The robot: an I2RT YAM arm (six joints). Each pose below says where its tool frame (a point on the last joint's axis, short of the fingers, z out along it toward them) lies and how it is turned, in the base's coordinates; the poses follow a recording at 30 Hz.
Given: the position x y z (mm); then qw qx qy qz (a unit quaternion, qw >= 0).
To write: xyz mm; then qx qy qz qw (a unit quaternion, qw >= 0). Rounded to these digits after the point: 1 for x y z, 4 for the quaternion.
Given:
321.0, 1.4, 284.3, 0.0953, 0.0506, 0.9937, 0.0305
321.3, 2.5, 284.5, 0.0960, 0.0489, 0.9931, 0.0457
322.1, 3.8, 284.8, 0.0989, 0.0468, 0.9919, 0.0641
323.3, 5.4, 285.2, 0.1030, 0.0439, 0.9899, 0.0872
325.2, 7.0, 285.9, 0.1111, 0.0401, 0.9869, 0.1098
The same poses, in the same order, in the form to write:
321.0, 1.4, 284.3, 0.0506, 0.9937, 0.0305, 0.0953
321.3, 2.5, 284.5, 0.0489, 0.9931, 0.0457, 0.0960
322.1, 3.8, 284.8, 0.0468, 0.9919, 0.0641, 0.0989
323.3, 5.4, 285.2, 0.0439, 0.9899, 0.0872, 0.1030
325.2, 7.0, 285.9, 0.0401, 0.9869, 0.1098, 0.1111

